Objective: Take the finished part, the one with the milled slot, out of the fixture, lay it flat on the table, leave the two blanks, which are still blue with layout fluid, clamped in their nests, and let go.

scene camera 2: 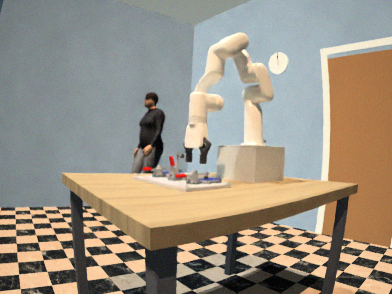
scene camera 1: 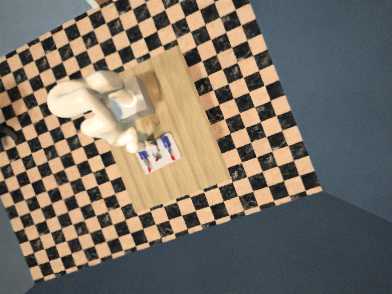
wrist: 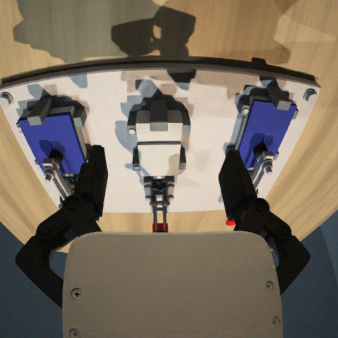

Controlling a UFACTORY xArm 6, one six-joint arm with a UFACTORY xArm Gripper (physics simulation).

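Observation:
Scene camera 2 shows the gripper [scene camera 2: 195, 162]. In the wrist view the gripper [wrist: 165, 160] appears again, together with a finished part [wrist: 159, 151], a fixture plate [wrist: 209, 92], a blue blank [wrist: 264, 124] and another blue blank [wrist: 57, 132].

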